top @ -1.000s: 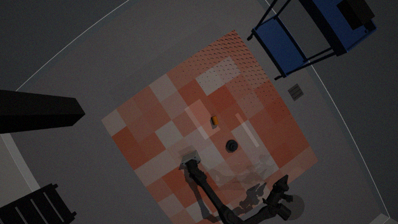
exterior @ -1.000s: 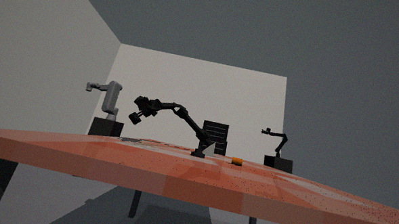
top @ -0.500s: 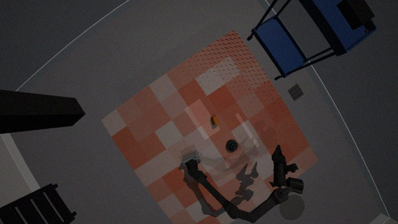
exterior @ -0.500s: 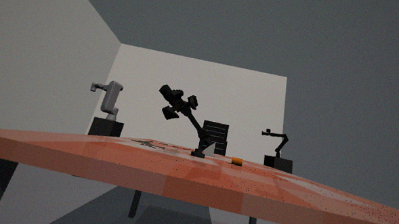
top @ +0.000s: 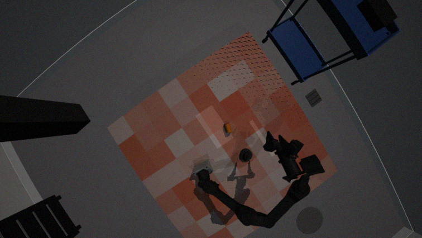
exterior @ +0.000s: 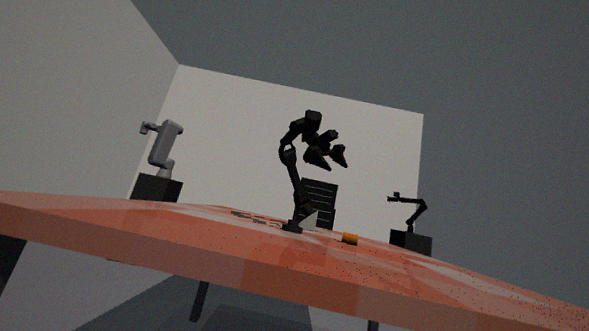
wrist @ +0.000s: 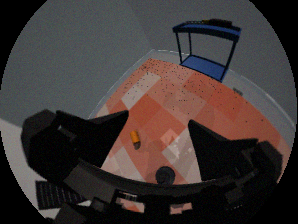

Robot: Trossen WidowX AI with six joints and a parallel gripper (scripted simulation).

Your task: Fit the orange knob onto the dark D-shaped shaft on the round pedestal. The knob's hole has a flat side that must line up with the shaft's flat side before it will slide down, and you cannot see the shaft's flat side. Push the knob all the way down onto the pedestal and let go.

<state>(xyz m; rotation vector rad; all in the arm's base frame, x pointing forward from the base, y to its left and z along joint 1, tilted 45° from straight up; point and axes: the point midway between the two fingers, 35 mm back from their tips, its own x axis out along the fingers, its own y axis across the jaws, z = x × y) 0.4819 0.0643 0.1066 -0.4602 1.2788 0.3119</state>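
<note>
Now: gripper tip 230 mm above the orange knob, 150 mm past it and 130 mm to the right of it. Round my gripper tip: dark round pedestal 220 mm below, 160 mm behind, 100 mm to the right.
</note>
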